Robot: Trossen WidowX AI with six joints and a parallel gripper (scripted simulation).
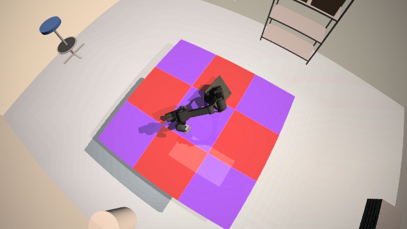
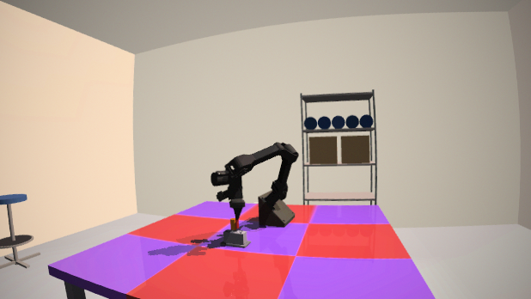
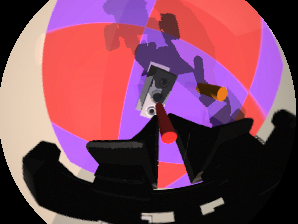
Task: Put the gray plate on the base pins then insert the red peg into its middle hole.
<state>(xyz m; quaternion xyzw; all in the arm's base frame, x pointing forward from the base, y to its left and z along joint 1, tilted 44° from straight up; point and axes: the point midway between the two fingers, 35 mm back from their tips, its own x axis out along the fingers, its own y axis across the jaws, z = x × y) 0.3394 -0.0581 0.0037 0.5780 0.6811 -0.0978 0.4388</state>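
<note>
My gripper tip is 1 cm short of the gray plate, 1 cm to the left of it and 7 cm above it. From my gripper tip the other things lie so: red peg (right at my gripper tip); then dark flat base (1 cm ahead, 1 cm to the right, 11 cm below); then orange cylinder (11 cm behind, 7 cm to the right, 7 cm below).
</note>
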